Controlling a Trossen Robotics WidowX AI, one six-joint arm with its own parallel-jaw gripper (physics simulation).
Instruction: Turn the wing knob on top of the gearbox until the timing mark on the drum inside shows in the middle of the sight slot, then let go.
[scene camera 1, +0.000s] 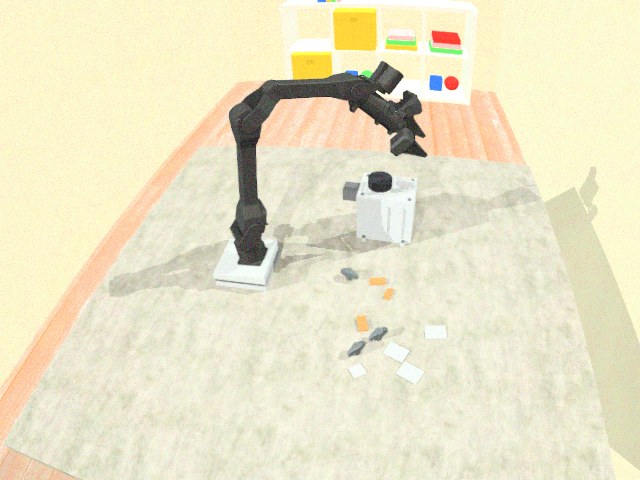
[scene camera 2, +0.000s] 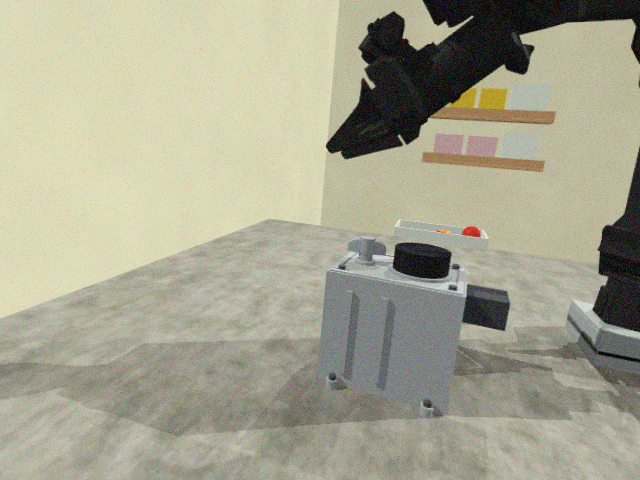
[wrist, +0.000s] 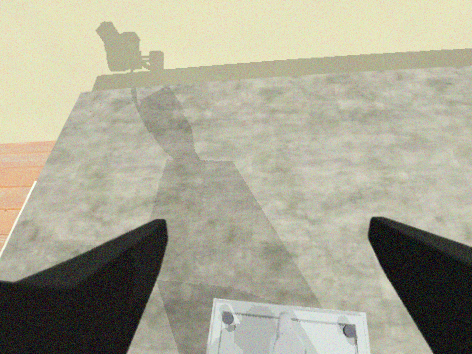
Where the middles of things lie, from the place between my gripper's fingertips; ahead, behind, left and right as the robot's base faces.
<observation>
My hand is 13 cm above the grey wing knob (scene camera 2: 367, 246), 5 cm past it and 1 cm to the left of it. Also, from my hand: gearbox (scene camera 2: 391, 329) 18 cm below, 11 cm behind, 1 cm to the right.
</observation>
